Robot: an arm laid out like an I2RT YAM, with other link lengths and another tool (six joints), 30 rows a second.
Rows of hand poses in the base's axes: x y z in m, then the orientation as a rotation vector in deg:
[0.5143 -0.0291 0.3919 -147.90 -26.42 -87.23]
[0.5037 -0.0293 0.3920 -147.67 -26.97 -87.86]
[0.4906 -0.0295 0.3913 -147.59 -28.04 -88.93]
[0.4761 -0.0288 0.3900 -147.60 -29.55 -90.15]
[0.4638 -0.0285 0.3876 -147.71 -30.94 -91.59]
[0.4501 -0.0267 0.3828 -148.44 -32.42 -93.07]
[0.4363 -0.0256 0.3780 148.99 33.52 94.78]
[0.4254 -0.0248 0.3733 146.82 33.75 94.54]
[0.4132 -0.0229 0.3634 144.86 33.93 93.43]
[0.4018 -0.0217 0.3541 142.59 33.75 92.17]
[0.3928 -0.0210 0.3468 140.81 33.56 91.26]
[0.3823 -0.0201 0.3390 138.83 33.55 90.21]
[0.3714 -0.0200 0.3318 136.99 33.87 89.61]
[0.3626 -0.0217 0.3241 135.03 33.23 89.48]
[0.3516 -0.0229 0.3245 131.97 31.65 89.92]
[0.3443 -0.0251 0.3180 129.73 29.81 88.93]
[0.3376 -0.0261 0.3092 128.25 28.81 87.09]
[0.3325 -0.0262 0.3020 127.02 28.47 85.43]
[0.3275 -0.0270 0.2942 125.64 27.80 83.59]
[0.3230 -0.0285 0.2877 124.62 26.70 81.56]
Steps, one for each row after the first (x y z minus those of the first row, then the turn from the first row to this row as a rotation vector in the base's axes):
[-0.0106 -0.0002 0.0001 -0.28 -0.48 0.21]
[-0.0237 -0.0004 -0.0006 -1.05 -1.23 0.46]
[-0.0382 0.0003 -0.0019 -2.15 -2.08 0.82]
[-0.0505 0.0006 -0.0043 -3.34 -3.04 1.00]
[-0.0642 0.0024 -0.0091 -5.04 -3.88 0.87]
[-0.0780 0.0035 -0.0139 -6.97 -4.96 0.30]
[-0.0889 0.0043 -0.0186 -8.66 -5.87 -0.29]
[-0.1011 0.0062 -0.0285 -10.69 -6.31 -1.03]
[-0.1125 0.0074 -0.0378 -12.98 -6.82 -2.14]
[-0.1215 0.0081 -0.0451 -14.72 -7.26 -3.02]
[-0.1320 0.0090 -0.0529 -16.71 -7.73 -3.87]
[-0.1429 0.0091 -0.0601 -18.39 -8.36 -4.34]
[-0.1517 0.0074 -0.0678 -19.73 -9.28 -5.40]
[-0.1627 0.0062 -0.0674 -21.30 -11.05 -7.30]
[-0.1700 0.0040 -0.0739 -23.09 -11.71 -9.48]
[-0.1767 0.0030 -0.0827 -25.00 -11.56 -11.06]
[-0.1818 0.0029 -0.0899 -26.77 -11.36 -12.07]
[-0.1868 0.0021 -0.0977 -28.68 -11.12 -13.40]
[-0.1913 0.0006 -0.1042 -30.35 -10.58 -14.98]

